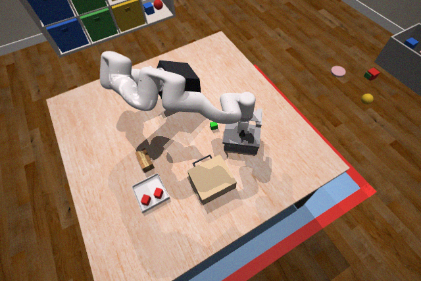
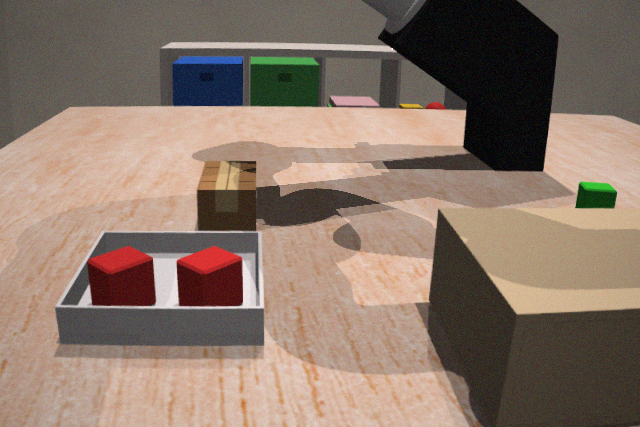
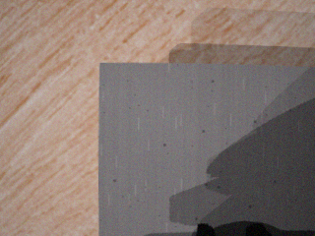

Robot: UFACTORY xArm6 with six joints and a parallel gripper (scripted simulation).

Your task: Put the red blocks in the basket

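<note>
Now: the grey lid 30 mm below my hand. Also, from my hand: drawer (100 mm ahead, 250 mm to the right, 80 mm below); then light wooden cabinet (110 mm ahead, 250 mm to the right, 80 mm below); then metal box (90 mm below).
</note>
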